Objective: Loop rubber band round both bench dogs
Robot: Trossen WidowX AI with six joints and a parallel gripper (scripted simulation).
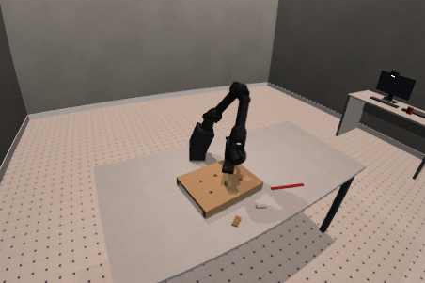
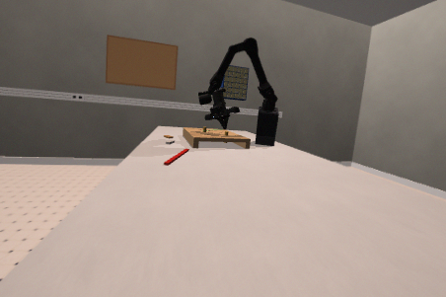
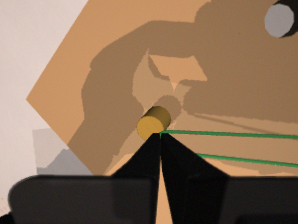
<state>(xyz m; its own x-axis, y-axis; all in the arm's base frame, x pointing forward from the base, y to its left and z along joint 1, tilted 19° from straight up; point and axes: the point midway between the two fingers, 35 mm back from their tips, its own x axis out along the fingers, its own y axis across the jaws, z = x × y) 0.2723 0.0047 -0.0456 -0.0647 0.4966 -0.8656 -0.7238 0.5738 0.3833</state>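
My gripper is now 3 cm short of the wooden board, 8 cm to the left of it and 8 cm above it. From my hand the other things lie so: domino tile 27 cm ahead, 16 cm to the right, 11 cm below; then red stick 25 cm ahead, 25 cm to the left, 11 cm below; then small white piece 27 cm ahead, 1 cm to the left, 11 cm below.
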